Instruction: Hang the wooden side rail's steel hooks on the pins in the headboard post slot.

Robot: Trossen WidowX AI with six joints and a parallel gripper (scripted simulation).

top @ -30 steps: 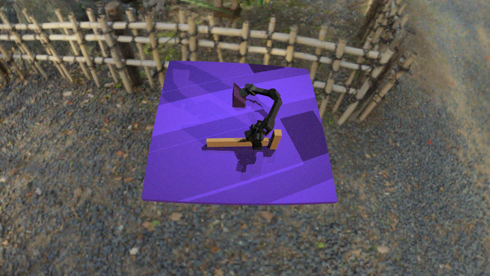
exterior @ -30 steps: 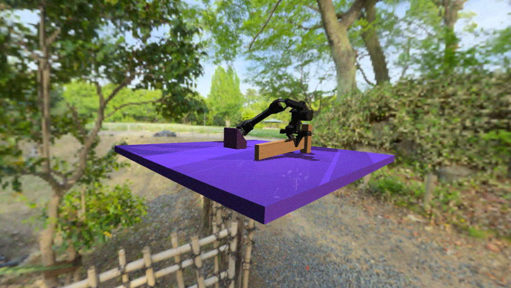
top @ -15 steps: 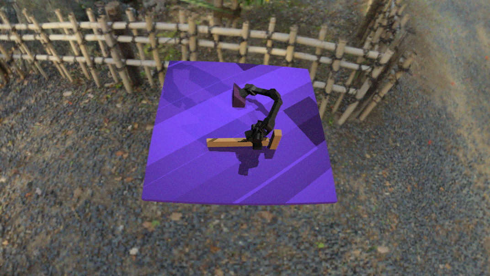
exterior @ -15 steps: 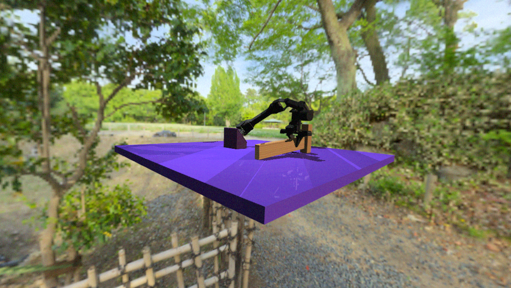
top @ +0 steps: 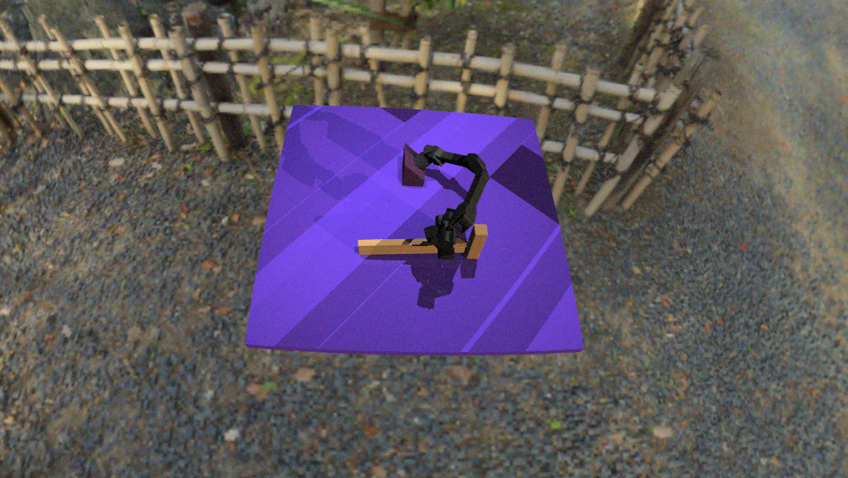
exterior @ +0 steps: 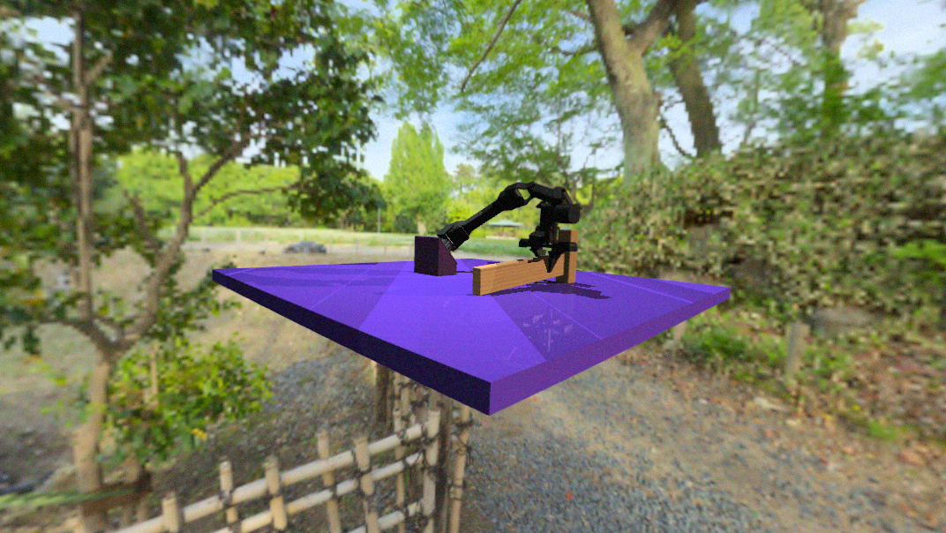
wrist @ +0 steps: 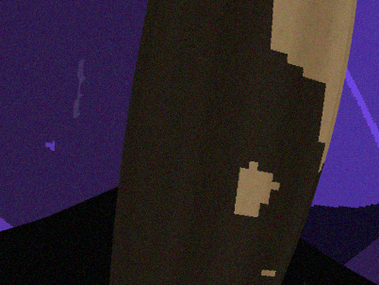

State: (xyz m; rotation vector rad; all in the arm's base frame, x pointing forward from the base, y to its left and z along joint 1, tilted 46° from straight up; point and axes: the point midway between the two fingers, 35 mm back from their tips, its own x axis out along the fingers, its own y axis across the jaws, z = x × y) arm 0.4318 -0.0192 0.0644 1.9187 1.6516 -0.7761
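My gripper tip is now 130 mm to the right of the wooden headboard post, 40 mm below it and 10 mm short of it.
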